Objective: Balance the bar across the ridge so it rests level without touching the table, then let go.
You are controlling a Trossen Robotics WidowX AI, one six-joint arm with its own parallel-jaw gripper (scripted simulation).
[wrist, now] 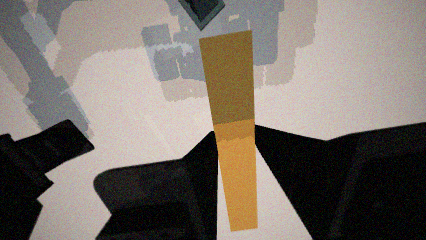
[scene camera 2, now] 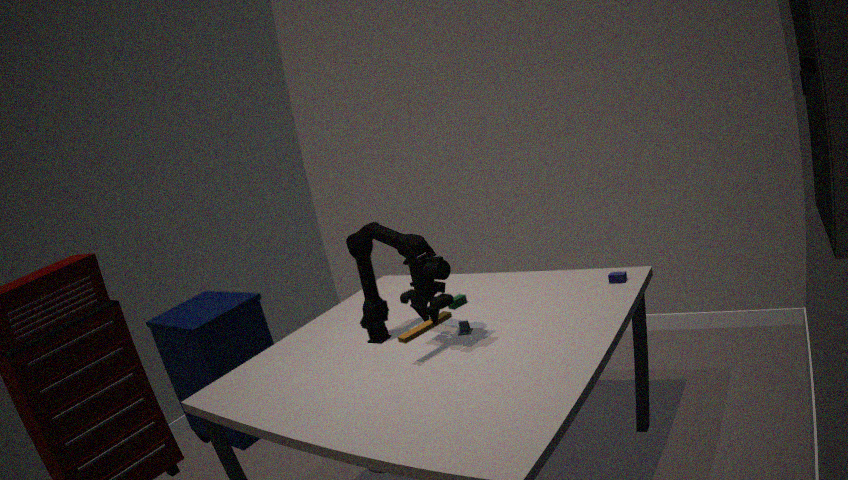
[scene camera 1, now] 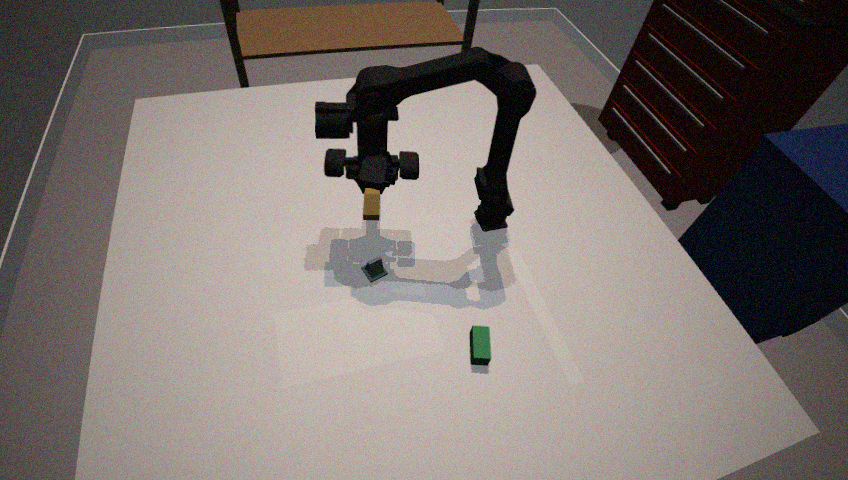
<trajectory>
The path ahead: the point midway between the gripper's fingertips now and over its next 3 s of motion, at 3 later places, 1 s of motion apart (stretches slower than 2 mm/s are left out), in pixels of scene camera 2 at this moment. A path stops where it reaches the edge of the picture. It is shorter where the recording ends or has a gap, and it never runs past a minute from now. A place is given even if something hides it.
My gripper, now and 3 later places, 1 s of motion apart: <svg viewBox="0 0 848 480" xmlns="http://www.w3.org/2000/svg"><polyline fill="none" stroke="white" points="431,323 455,310 463,306 464,314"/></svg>
</trajectory>
